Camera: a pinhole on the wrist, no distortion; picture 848 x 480 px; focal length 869.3 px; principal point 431.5 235.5 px. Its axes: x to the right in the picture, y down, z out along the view. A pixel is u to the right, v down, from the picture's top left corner.
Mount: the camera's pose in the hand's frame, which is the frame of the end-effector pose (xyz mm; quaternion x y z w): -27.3 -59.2 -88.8 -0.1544 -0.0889 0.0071 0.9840
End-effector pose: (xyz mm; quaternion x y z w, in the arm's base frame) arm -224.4 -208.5 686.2 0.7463 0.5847 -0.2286 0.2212
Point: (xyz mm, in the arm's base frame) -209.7 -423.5 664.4
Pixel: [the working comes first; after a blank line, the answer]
In the camera's frame: -75.2 40.5 276.3

195 363
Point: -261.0 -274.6 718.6
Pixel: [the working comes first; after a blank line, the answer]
In the camera's frame: -30.2 5.3 119.9

213 274
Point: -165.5 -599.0 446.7
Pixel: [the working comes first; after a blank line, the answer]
In the camera's frame: -20.4 21.2 553.4

399 269
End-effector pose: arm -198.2 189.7 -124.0 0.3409 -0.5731 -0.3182 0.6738
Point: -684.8 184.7 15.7
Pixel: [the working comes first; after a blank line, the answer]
In the camera's frame: 147.6 -32.6 588.0

650 187
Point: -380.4 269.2 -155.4
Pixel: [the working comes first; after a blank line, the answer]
In the camera's frame: -32.1 -11.9 277.6

331 198
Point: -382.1 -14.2 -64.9
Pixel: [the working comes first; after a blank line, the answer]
In the camera's frame: 248.8 -101.4 237.8

outside the picture
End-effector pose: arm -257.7 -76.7 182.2 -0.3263 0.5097 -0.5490 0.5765
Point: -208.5 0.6 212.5
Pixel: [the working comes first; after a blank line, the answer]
In the camera's frame: -34.5 16.8 149.9

231 333
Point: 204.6 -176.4 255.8
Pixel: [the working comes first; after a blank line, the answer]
In the camera's frame: 151.4 -65.9 552.9

669 132
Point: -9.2 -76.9 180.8
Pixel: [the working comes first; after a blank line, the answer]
In the camera's frame: 58.9 29.9 344.3

580 311
